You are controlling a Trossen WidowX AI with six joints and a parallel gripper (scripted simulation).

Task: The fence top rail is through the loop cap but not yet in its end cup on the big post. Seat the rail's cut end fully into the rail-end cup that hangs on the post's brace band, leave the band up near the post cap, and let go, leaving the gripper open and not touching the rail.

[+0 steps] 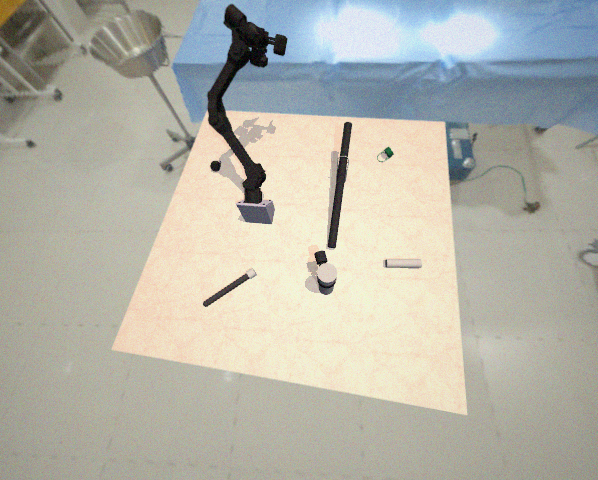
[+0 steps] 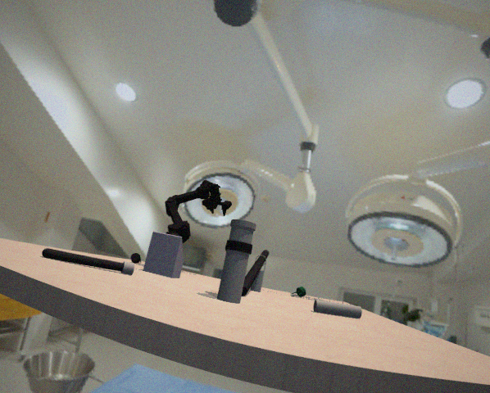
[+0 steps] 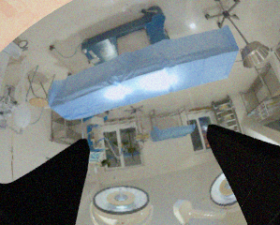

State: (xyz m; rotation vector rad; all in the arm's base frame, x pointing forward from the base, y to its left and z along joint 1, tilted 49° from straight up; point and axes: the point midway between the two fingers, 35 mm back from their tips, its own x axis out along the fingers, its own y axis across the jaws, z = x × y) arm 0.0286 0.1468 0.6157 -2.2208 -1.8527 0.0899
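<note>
Right now my gripper tip is 27 cm short of the black brace band, 86 cm to the left of it and 25 cm above it. Round my gripper tip: loop cap 33 cm ahead, 37 cm to the right, 29 cm below; light cylinder 58 cm ahead, 78 cm to the right, 37 cm below; green ringed piece 53 cm ahead, 23 cm to the right, 38 cm below.
</note>
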